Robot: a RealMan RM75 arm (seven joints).
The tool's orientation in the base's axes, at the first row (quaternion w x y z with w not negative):
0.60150, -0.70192, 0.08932, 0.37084
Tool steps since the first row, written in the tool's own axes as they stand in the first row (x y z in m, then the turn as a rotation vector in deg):
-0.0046, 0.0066, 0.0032, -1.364, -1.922, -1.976
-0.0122, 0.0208, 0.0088, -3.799, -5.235, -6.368
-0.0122, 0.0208, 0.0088, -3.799, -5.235, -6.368
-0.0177, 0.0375, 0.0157, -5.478, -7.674, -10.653
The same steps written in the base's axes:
-0.0084, -0.0003, -0.0023, 0.948, -1.736, 2.355
-0.0242, -0.0013, -0.0085, 2.929, -5.654, 6.468
-0.0242, -0.0013, -0.0085, 2.929, -5.654, 6.468
-0.0405, -0.0011, -0.0181, 4.903, -9.460, 9.426

